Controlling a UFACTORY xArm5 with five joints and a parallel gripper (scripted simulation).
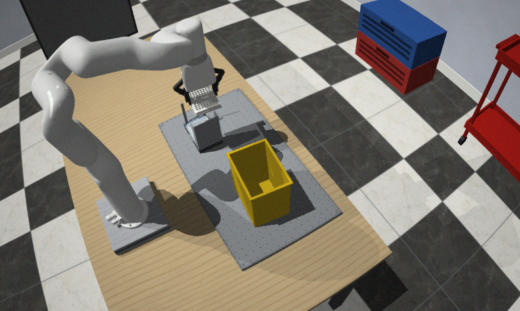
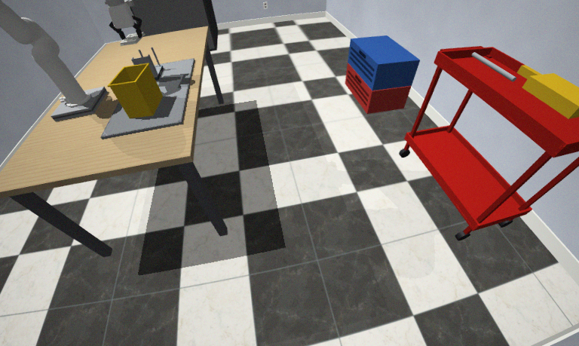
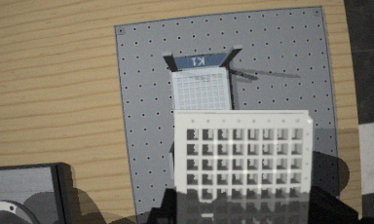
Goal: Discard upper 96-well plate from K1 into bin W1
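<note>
Right now the yellow plastics bin is 290 mm to the right of my hand and 160 mm below it. Round my hand: white 96-well plate: 10 mm below.
</note>
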